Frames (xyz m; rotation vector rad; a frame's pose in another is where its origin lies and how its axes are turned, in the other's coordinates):
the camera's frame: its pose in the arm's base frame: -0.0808 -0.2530 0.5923 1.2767 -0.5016 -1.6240
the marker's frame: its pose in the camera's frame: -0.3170 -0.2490 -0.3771 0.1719 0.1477 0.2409
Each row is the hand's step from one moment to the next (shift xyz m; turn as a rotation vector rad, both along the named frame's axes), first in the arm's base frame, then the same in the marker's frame.
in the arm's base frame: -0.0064 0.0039 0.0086 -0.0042 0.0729 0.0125
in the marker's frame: -0.0079 0.0054 0.0061 -0.0716 -0.0092 -0.0164
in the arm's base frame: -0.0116 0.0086 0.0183 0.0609 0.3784 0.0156
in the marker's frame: -0.0167 0.0119 0.0111 -0.3355 -0.0740 -0.1705
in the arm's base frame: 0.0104 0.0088 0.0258 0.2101 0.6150 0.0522
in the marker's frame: -0.0140 0.0241 -0.0085 -0.5272 -0.0685 -0.3774
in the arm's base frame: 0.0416 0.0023 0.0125 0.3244 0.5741 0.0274
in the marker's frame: 0.0039 0.0210 -0.0379 -0.4539 -0.0529 -0.4761
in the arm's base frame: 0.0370 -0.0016 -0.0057 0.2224 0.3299 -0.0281
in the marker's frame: 0.0123 0.0040 -0.0352 -0.2377 -0.0626 -0.3142
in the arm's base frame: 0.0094 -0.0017 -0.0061 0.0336 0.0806 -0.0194
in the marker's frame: 0.0058 -0.0030 -0.0092 -0.0590 -0.0320 -0.0592
